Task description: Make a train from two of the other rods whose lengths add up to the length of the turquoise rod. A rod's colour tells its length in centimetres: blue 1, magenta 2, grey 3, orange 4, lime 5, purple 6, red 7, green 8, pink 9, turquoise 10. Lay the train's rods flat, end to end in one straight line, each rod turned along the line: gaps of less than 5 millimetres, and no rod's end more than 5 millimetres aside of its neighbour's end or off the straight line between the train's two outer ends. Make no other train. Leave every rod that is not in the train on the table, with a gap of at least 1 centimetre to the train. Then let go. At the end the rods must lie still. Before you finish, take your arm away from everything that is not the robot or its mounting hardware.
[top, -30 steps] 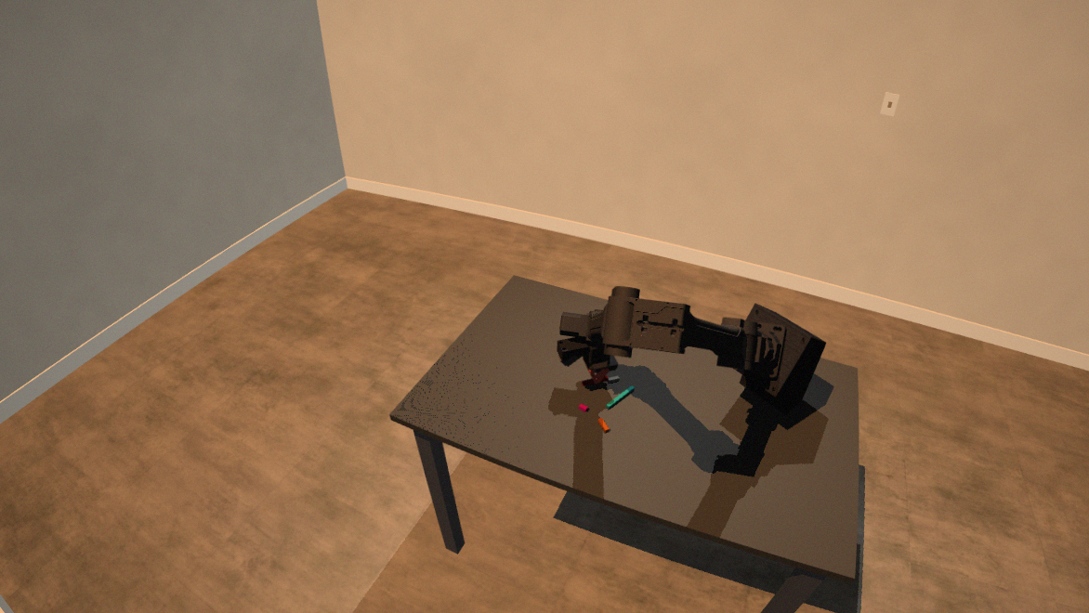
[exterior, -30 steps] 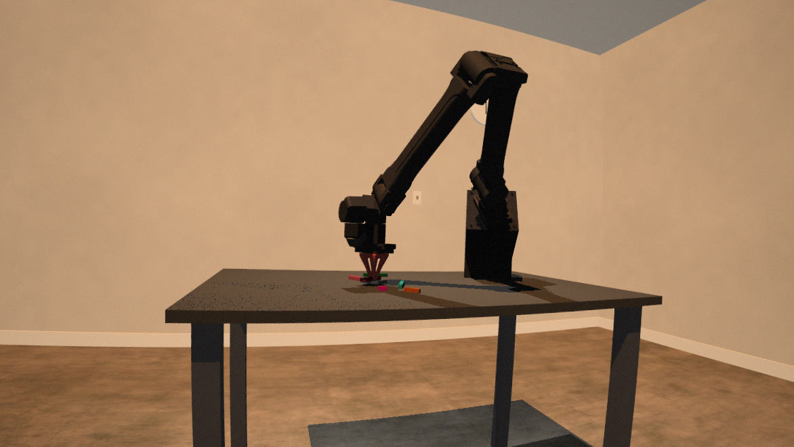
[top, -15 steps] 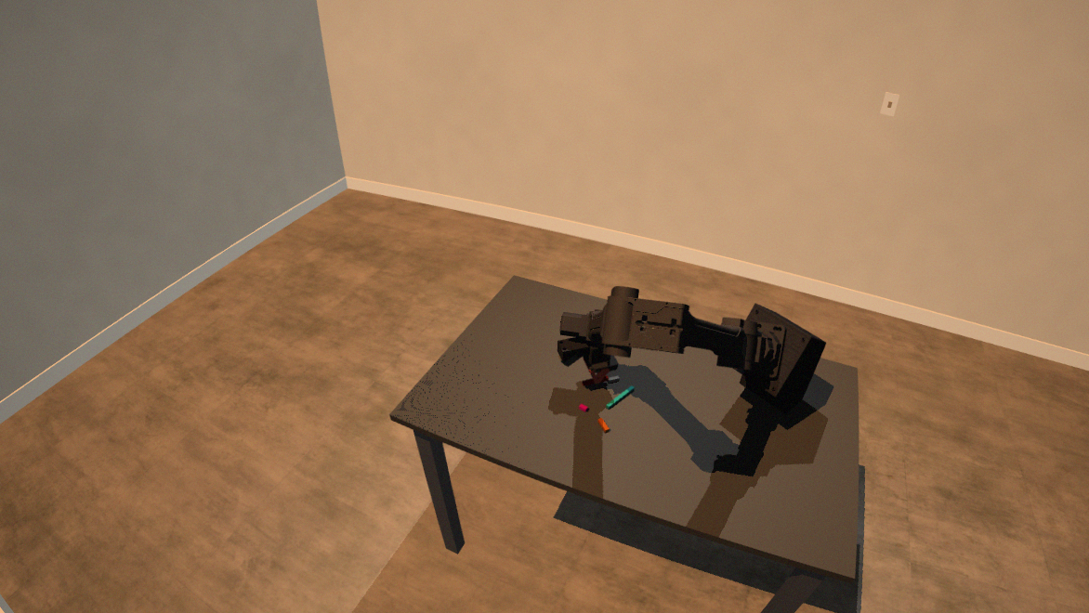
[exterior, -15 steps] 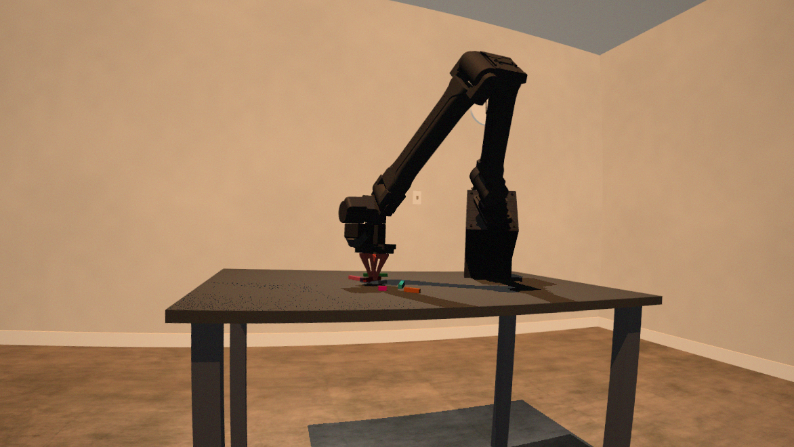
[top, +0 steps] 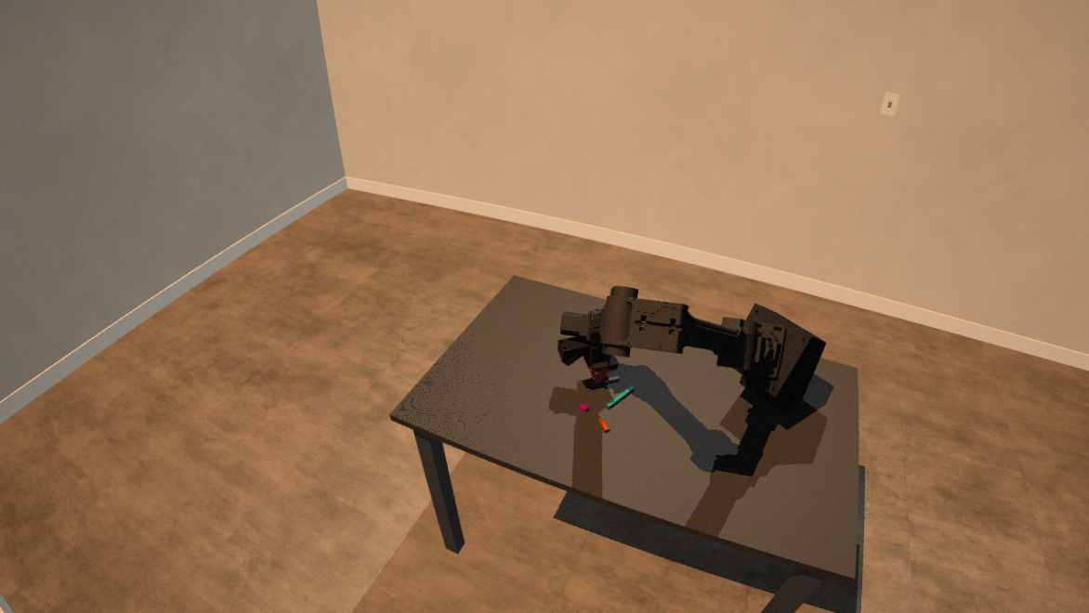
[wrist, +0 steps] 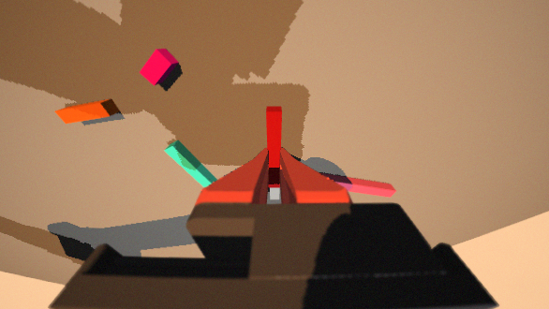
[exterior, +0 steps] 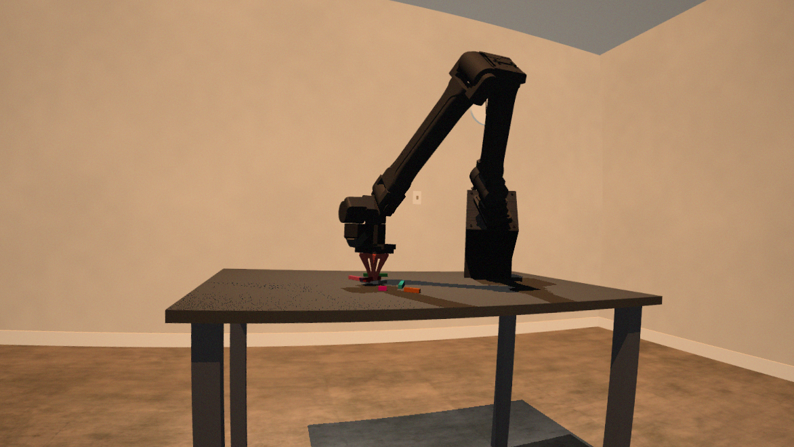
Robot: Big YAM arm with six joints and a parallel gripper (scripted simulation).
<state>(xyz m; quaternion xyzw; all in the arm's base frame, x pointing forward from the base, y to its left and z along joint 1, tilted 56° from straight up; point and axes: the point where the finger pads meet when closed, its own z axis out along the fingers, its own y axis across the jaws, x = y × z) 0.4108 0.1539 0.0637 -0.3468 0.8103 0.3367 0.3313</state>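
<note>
Now: hand right at the red rod. The rest, counted from my hand: grey rod 30 mm behind, 40 mm to the right, 20 mm below; then turquoise rod 80 mm behind, 20 mm below; then pink rod 40 mm ahead, 80 mm to the right, 20 mm below.
</note>
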